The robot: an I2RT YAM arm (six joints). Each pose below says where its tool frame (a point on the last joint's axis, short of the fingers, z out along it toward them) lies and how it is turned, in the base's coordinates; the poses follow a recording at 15 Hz.
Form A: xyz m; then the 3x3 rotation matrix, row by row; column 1 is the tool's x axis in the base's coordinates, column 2 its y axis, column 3 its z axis. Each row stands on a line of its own.
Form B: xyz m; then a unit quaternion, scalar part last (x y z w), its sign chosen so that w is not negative. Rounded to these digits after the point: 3 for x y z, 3 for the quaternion.
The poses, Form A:
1:
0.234 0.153 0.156
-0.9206 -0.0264 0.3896
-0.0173 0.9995 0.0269
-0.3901 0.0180 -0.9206
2:
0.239 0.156 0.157
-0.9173 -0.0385 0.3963
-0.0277 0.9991 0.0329
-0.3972 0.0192 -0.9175
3:
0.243 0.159 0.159
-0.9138 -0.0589 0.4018
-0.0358 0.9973 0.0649
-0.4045 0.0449 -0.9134
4:
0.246 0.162 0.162
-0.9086 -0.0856 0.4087
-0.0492 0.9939 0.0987
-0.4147 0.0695 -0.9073
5:
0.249 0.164 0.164
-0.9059 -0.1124 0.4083
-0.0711 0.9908 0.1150
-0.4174 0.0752 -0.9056
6:
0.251 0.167 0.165
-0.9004 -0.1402 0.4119
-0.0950 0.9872 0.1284
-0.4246 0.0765 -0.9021
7:
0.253 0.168 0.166
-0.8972 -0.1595 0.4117
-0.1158 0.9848 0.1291
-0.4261 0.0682 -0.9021
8:
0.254 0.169 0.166
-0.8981 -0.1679 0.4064
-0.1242 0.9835 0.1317
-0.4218 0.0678 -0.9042
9:
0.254 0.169 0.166
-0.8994 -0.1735 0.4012
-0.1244 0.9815 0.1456
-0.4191 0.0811 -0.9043
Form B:
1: 0.234 0.153 0.156 -0.011 0.980 0.011 0.199
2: 0.239 0.156 0.157 -0.017 0.979 0.013 0.203
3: 0.243 0.159 0.159 -0.024 0.978 0.028 0.206
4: 0.246 0.162 0.162 -0.035 0.976 0.043 0.211
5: 0.249 0.164 0.164 -0.047 0.975 0.049 0.212
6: 0.251 0.167 0.165 -0.060 0.973 0.053 0.215
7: 0.253 0.168 0.166 -0.071 0.973 0.051 0.215
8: 0.254 0.169 0.166 -0.075 0.973 0.051 0.213
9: 0.254 0.169 0.166 -0.077 0.973 0.058 0.211
